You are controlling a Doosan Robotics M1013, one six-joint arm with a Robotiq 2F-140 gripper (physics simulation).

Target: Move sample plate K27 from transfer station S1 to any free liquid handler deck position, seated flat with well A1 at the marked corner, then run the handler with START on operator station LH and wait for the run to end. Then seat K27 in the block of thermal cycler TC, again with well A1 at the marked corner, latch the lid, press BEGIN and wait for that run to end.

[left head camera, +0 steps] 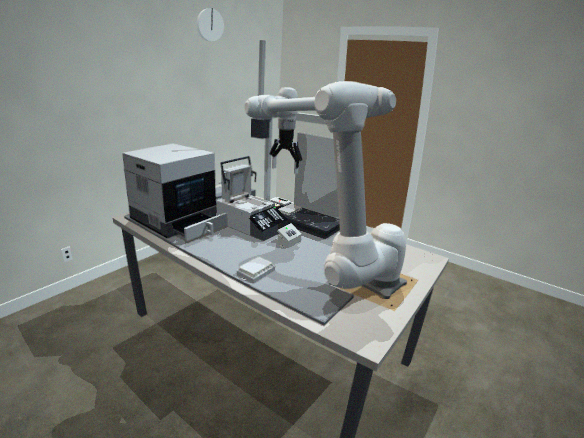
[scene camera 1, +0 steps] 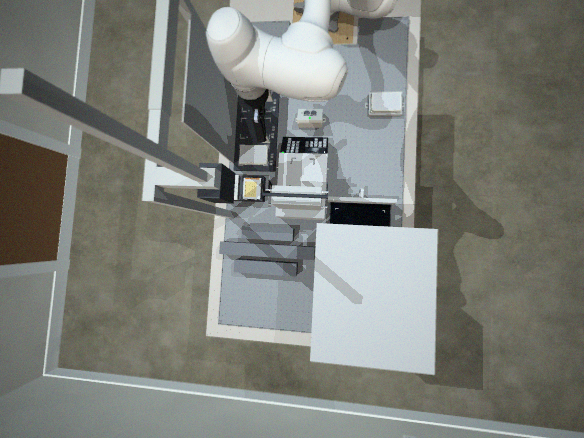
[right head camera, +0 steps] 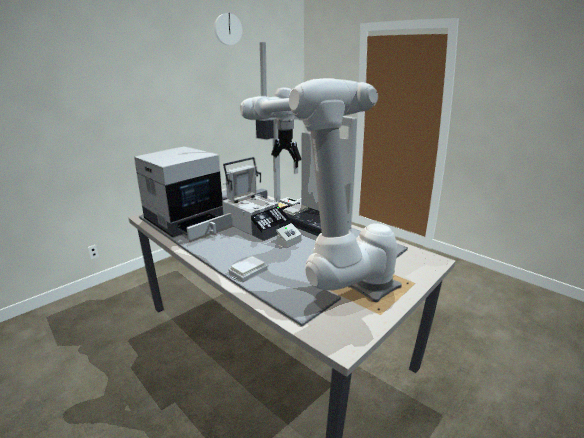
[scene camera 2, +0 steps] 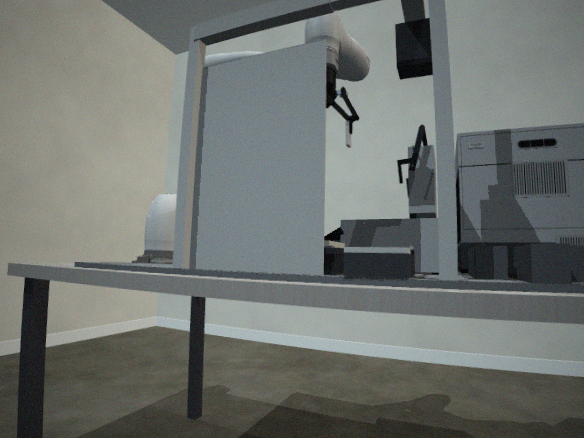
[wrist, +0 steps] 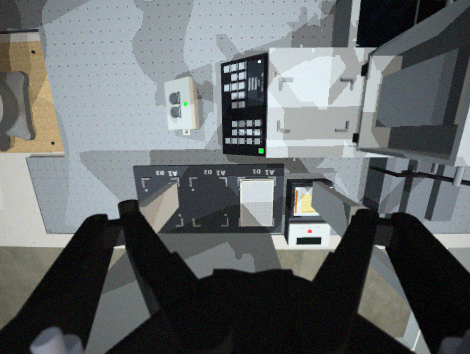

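Seen in the pictures: gripper, fingertip midpoint: (left head camera: 284, 170) (scene camera 1: 267, 121) (right head camera: 286, 170) (wrist: 244, 194); arm's base, origin of the base link: (left head camera: 380, 282) (right head camera: 373, 285) (wrist: 2, 104).
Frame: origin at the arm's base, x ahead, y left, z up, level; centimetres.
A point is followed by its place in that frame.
My gripper (left head camera: 286, 161) @[x 69.1, y -5.9, z 34.0 cm] (right head camera: 286, 162) @[x 69.1, y -5.9, z 34.0 cm] (wrist: 244, 194) @[x 69.1, y -5.9, z 34.0 cm] is open and empty, high above the handler deck. In the wrist view a pale plate (wrist: 256, 202) @[x 74.5, y -16.4, z 8.3 cm] lies in position D1 of the black deck (wrist: 209, 202) @[x 62.3, y -18.7, z 6.6 cm]; D2 and D3 hold no plate. Its name and well A1 are unreadable. The thermal cycler (wrist: 312, 142) @[x 82.7, y 0.2, z 14.6 cm] (scene camera 1: 302, 170) @[x 79.8, y 7.0, z 14.6 cm] has its lid (wrist: 420, 95) @[x 91.2, y 8.2, z 26.0 cm] (left head camera: 237, 180) @[x 91.0, y 9.2, z 26.1 cm] raised, and its top shows corner brackets with no plate between them. Its keypad panel (wrist: 244, 105) @[x 68.2, y 6.0, z 10.3 cm] shows a green light. A small station box (wrist: 182, 105) @[x 54.2, y 4.7, z 8.0 cm] (scene camera 1: 310, 119) @[x 55.8, y 5.5, z 9.0 cm] has two round buttons and a green light.
A small unit with a yellow label (wrist: 306, 201) @[x 87.9, y -15.1, z 6.3 cm] (scene camera 1: 252, 188) @[x 89.5, y -14.6, z 6.4 cm] stands beside D1. A white plate-like block (scene camera 1: 385, 102) @[x 41.9, y 36.2, z 4.9 cm] (left head camera: 256, 267) @[x 39.6, y 37.8, z 5.0 cm] lies near the table edge. A large cabinet (left head camera: 170, 185) @[x 97.1, y 47.1, z 29.3 cm] with an open drawer (left head camera: 205, 227) @[x 85.7, y 34.4, z 6.5 cm], an upright panel (scene camera 2: 260, 160) @[x 65.3, y -28.1, z 25.5 cm] and posts surround the work area.
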